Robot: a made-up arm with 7 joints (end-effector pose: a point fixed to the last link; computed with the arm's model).
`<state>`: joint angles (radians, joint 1 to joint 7).
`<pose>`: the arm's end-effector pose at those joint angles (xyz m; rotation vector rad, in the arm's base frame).
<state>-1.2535 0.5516 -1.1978 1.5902 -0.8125 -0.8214 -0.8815</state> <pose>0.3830 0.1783 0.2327 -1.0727 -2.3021 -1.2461</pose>
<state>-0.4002 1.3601 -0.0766 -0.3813 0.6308 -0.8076 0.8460</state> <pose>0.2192 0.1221 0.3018 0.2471 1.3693 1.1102</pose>
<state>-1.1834 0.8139 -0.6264 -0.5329 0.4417 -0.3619 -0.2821</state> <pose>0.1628 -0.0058 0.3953 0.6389 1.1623 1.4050</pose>
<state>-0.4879 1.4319 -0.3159 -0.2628 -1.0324 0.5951 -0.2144</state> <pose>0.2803 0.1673 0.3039 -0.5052 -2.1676 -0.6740</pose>
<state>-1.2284 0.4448 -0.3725 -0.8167 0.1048 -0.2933 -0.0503</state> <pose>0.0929 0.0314 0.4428 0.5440 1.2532 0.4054</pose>
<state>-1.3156 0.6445 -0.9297 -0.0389 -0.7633 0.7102 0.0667</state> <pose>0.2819 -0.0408 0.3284 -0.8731 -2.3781 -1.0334</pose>
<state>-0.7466 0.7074 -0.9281 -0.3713 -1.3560 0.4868 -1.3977</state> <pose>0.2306 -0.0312 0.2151 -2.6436 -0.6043 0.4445</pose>
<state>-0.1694 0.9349 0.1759 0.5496 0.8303 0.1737 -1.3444</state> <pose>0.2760 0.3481 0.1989 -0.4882 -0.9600 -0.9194</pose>
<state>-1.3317 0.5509 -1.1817 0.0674 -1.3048 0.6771 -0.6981</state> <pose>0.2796 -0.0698 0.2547 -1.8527 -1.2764 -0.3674</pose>
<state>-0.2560 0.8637 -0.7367 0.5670 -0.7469 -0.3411 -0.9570</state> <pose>0.2314 0.2166 0.0651 -1.2932 -1.9090 -0.2387</pose>
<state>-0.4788 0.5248 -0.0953 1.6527 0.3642 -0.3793 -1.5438</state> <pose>0.2046 0.2984 0.0020 -1.3180 -1.0278 -0.0040</pose>
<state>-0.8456 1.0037 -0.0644 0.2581 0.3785 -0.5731 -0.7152</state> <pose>0.3071 0.1700 0.4015 0.6143 1.9147 2.2252</pose>
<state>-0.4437 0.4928 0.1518 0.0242 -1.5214 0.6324 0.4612</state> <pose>0.3051 0.1888 0.2530 -0.0878 -2.1128 0.9944</pose>
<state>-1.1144 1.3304 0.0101 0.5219 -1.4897 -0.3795 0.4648</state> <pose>0.2444 0.2896 0.5222 -0.7136 2.2114 -0.8315</pose>
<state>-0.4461 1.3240 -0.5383 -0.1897 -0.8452 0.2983 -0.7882</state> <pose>0.2839 0.1638 0.2394 -1.2703 -1.8473 -0.6008</pose>
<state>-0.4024 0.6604 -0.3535 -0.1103 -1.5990 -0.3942 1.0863</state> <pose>0.2808 0.1268 0.2486 0.8261 -2.0395 1.2450</pose>
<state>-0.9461 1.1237 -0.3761 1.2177 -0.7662 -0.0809 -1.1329</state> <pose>0.3137 0.3859 0.3071 -0.5234 -2.4435 -0.3489</pose>
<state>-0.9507 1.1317 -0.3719 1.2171 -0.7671 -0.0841 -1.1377</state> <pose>0.3128 0.3872 0.3114 -0.5227 -2.4536 -0.3575</pose>
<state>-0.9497 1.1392 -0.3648 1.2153 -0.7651 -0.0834 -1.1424</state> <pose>0.3113 0.3889 0.3142 -0.5204 -2.4572 -0.3614</pose>
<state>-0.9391 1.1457 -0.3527 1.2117 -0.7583 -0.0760 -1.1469</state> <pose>0.3092 0.3913 0.3145 -0.5151 -2.4501 -0.3568</pose>
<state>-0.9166 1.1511 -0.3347 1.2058 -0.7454 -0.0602 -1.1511</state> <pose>0.3060 0.3946 0.3117 -0.5058 -2.4293 -0.3420</pose>
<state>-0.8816 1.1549 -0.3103 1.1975 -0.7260 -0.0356 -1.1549</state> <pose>0.3018 0.3987 0.3057 -0.4923 -2.3943 -0.3166</pose>
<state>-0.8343 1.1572 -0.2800 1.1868 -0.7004 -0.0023 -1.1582</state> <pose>0.2960 0.4037 0.2968 -0.4736 -2.3450 -0.2813</pose>
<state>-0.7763 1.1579 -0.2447 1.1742 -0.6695 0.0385 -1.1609</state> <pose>0.2887 0.4094 0.2854 -0.4494 -2.2833 -0.2380</pose>
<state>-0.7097 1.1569 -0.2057 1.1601 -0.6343 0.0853 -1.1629</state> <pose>0.2794 0.4156 0.2723 -0.4199 -2.2112 -0.1890</pose>
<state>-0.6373 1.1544 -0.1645 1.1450 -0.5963 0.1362 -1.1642</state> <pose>0.2684 0.4220 0.2583 -0.3855 -2.1318 -0.1371</pose>
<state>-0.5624 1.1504 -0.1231 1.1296 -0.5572 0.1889 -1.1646</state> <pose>0.2558 0.4283 0.2442 -0.3474 -2.0485 -0.0851</pose>
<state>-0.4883 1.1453 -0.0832 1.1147 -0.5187 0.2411 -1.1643</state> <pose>0.2421 0.4343 0.2308 -0.3072 -1.9649 -0.0353</pose>
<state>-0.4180 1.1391 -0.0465 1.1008 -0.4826 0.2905 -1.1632</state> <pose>0.2281 0.4397 0.2186 -0.2672 -1.8847 0.0105</pose>
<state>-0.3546 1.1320 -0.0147 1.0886 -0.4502 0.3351 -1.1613</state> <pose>0.2145 0.4441 0.2080 -0.2295 -1.8107 0.0507</pose>
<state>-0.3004 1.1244 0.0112 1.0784 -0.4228 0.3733 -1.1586</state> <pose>0.2022 0.4476 0.1989 -0.1962 -1.7462 0.0845</pose>
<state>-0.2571 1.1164 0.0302 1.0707 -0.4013 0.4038 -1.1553</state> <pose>0.1918 0.4499 0.1913 -0.1691 -1.6928 0.1115</pose>
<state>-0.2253 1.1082 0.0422 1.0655 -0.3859 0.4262 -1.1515</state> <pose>0.1838 0.4512 0.1850 -0.1493 -1.6516 0.1320</pose>
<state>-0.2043 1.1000 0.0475 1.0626 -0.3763 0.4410 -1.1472</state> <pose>0.1782 0.4515 0.1796 -0.1367 -1.6218 0.1465</pose>
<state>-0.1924 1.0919 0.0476 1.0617 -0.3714 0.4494 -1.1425</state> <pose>0.1747 0.4510 0.1749 -0.1300 -1.6020 0.1562</pose>
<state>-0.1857 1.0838 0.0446 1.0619 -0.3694 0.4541 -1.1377</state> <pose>0.1725 0.4501 0.1706 -0.1271 -1.5878 0.1634</pose>
